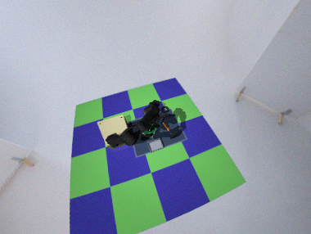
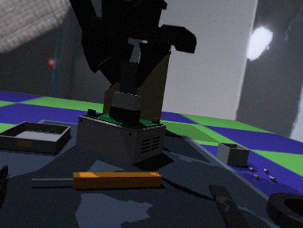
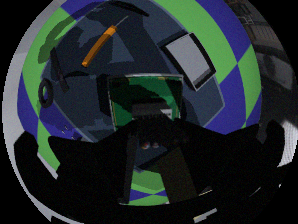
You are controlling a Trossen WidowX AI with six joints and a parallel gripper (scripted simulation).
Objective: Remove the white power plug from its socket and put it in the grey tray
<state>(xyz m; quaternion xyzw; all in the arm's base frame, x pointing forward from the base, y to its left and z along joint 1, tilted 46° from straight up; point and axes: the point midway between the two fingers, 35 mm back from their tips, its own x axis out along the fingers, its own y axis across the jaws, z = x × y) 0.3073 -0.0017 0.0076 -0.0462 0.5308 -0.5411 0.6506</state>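
Now: gripper tip 20 mm above the white power plug. From my gripper tip the other things lie so: black bar: 220 mm ahead, 90 mm to the left, 110 mm below; then dark mat: 50 mm ahead, 110 mm below.
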